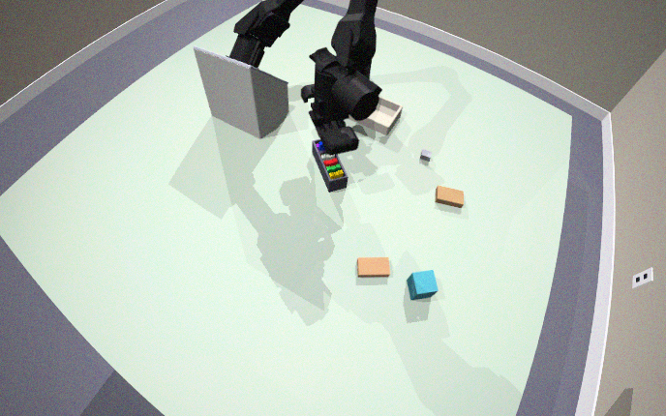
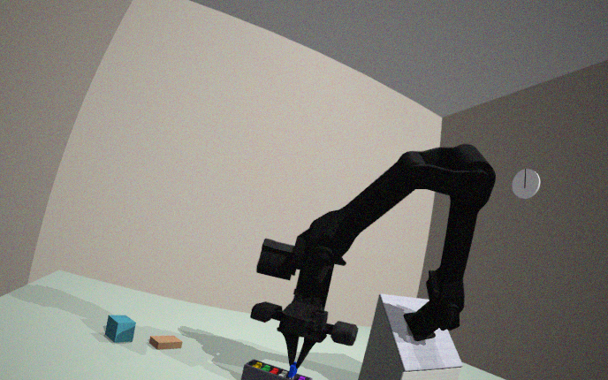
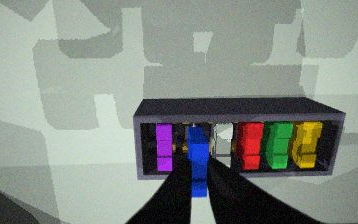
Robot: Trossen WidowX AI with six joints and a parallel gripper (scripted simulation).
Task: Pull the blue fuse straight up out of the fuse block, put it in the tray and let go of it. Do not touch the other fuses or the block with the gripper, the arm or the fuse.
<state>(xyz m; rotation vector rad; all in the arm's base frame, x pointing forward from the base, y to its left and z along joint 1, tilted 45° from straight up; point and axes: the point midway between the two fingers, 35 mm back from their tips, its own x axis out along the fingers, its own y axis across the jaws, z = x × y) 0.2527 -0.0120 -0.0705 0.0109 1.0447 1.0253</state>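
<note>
Now: the purple fuse 3 cm below my gripper tip, 1 cm to the left of it and 1 cm behind it. Round my gripper tip: white fuse 3 cm below, 1 cm to the right, 1 cm ahead; red fuse 3 cm to the right, 3 cm below, 2 cm ahead; blue fuse 1 cm below.
</note>
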